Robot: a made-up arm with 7 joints.
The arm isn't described. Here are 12 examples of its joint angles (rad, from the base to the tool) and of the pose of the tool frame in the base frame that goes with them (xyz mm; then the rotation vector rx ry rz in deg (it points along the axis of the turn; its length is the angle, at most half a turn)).
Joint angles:
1: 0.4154 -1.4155 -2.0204 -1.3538 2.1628 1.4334 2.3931
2: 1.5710 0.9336 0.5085 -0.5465 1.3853 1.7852 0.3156
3: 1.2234 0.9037 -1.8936 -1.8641 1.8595 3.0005 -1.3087
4: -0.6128 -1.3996 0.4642 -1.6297 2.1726 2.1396 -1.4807
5: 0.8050 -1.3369 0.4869 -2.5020 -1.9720 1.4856 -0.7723
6: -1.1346 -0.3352 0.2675 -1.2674 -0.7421 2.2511 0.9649
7: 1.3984 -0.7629 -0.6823 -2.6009 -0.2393 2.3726 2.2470
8: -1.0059 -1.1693 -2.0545 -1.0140 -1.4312 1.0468 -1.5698
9: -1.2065 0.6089 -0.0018 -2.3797 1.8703 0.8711 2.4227
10: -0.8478 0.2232 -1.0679 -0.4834 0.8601 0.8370 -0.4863
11: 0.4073 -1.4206 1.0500 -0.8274 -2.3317 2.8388 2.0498
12: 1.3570 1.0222 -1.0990 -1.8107 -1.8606 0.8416 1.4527
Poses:
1: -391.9 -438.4 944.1 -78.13 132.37 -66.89
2: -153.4 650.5 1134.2 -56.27 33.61 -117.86
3: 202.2 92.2 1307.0 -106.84 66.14 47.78
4: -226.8 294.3 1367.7 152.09 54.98 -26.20
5: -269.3 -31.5 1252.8 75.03 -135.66 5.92
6: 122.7 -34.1 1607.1 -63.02 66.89 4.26
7: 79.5 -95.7 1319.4 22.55 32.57 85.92
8: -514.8 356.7 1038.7 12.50 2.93 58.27
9: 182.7 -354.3 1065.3 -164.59 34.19 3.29
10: 77.8 -363.3 1518.6 -36.77 52.17 93.47
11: -633.2 15.2 1103.0 -106.98 -108.32 -66.53
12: 297.7 385.6 1055.4 -97.03 111.97 -79.18
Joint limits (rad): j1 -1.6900..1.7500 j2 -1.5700..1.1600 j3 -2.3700..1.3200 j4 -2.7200..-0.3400 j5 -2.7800..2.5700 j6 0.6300..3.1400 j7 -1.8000..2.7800
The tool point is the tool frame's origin. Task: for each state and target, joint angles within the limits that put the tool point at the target. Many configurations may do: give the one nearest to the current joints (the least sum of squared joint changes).
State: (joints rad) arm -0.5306 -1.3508 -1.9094 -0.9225 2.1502 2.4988 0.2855
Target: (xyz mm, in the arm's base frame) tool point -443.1 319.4 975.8
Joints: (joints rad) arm -1.1015 -1.1662 -2.0436 -1.1249 2.1482 2.6929 0.3108
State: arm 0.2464 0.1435 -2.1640 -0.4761 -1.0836 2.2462 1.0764
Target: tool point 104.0 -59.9 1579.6
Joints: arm 0.2630 0.0941 -2.2412 -0.3400 -1.2172 3.0519 1.2556
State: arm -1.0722 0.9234 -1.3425 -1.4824 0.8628 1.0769 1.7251
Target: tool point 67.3 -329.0 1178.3
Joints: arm -0.5755 0.6372 -1.4937 -2.0253 0.8331 0.9081 1.6920
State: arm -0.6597 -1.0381 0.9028 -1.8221 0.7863 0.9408 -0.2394
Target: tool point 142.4 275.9 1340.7
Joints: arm -0.9241 -0.8275 0.9215 -1.7082 0.8004 1.0351 -0.2661
